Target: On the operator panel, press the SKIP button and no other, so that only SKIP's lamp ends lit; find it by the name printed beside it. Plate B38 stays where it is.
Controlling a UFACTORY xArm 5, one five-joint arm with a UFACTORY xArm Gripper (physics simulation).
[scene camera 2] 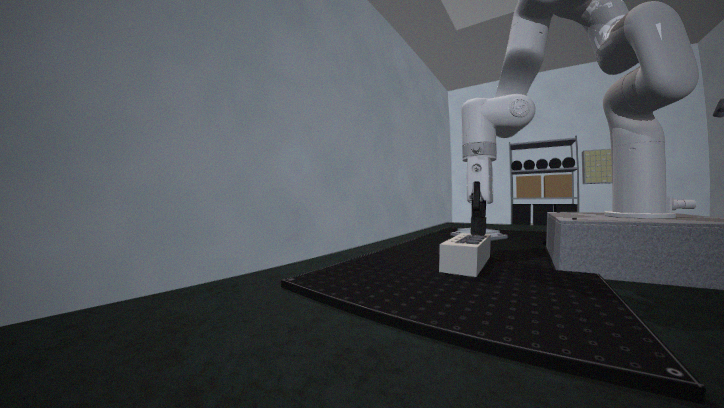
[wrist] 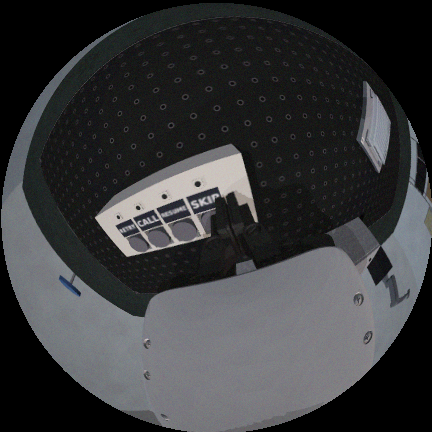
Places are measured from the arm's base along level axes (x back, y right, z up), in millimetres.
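Where they show: gripper, between the fingertips: point(scene camera 2: 478, 234) point(wrist: 229, 208); arm's base, origin of its link: point(scene camera 2: 637, 216).
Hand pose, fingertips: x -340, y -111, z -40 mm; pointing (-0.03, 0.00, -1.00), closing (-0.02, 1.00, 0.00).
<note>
Things, the pixels of their top centre, and the offset from my fingertips. Level surfaces: height alone.
- cream operator panel, centre of its top: point(wrist: 160, 221) point(scene camera 2: 468, 237) dx -11, dy -62, dz +2 mm
- SKIP button, centre of its top: point(wrist: 213, 221) dx +9, dy -17, dz +0 mm
- RESUME button, centre of its top: point(wrist: 183, 231) dx +8, dy -47, dz +2 mm
- CALL button, centre of its top: point(wrist: 157, 239) dx +7, dy -77, dz +2 mm
- RETRY button, centre of its top: point(wrist: 137, 244) dx +6, dy -107, dz +2 mm
- SKIP lamp, centre of its top: point(wrist: 197, 183) dx -30, dy -16, dz +0 mm
- black board, height of its surface: dz -54 mm
The cream operator panel point(scene camera 2: 458, 259) point(wrist: 221, 171) stands on the black perforated board. In the wrist view its SKIP label point(wrist: 204, 201) is at the right end of the row, and the SKIP button point(wrist: 206, 221) is partly hidden by the fingers. The RESUME button point(wrist: 185, 231), CALL button point(wrist: 159, 238) and RETRY button point(wrist: 139, 243) lie to its left. The SKIP lamp point(wrist: 198, 183) and the other lamps look dark. My gripper point(scene camera 2: 477, 233) point(wrist: 229, 208) is shut and empty, low over the SKIP end; contact cannot be told. No B38 marking is readable.
A flat pale piece point(scene camera 2: 499, 235) point(wrist: 376, 129), perhaps the plate, lies on the black board point(scene camera 2: 506, 309) point(wrist: 225, 70) beyond the panel. The robot's grey pedestal point(scene camera 2: 633, 250) stands to the right. A shelf unit point(scene camera 2: 543, 171) stands by the far wall.
</note>
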